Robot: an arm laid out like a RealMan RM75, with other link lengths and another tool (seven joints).
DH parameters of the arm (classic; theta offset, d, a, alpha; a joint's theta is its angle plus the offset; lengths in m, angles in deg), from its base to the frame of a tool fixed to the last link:
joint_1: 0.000 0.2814 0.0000 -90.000
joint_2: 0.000 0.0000 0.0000 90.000
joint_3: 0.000 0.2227 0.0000 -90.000
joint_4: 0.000 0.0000 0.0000 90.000
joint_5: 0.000 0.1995 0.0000 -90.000
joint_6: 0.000 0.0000 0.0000 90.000
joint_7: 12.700 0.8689 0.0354 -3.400
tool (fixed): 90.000 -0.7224 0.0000 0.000
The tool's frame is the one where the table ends.
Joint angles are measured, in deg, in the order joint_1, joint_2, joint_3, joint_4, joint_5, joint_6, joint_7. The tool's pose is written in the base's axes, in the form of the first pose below.
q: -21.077 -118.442 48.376 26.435 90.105 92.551 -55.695
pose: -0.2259 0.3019 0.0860 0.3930 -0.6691 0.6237 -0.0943
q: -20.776 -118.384 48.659 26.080 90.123 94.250 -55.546
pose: -0.2246 0.2971 0.0854 0.3920 -0.6663 0.6251 -0.1080
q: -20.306 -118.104 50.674 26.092 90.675 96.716 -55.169
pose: -0.2206 0.2884 0.0810 0.3748 -0.6605 0.6371 -0.1316
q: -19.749 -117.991 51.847 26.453 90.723 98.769 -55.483
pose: -0.2183 0.2821 0.0802 0.3672 -0.6570 0.6411 -0.1501
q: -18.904 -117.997 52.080 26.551 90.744 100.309 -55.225
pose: -0.2191 0.2758 0.0808 0.3675 -0.6546 0.6411 -0.1593
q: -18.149 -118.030 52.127 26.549 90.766 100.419 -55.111
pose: -0.2223 0.2725 0.0806 0.3683 -0.6579 0.6377 -0.1579
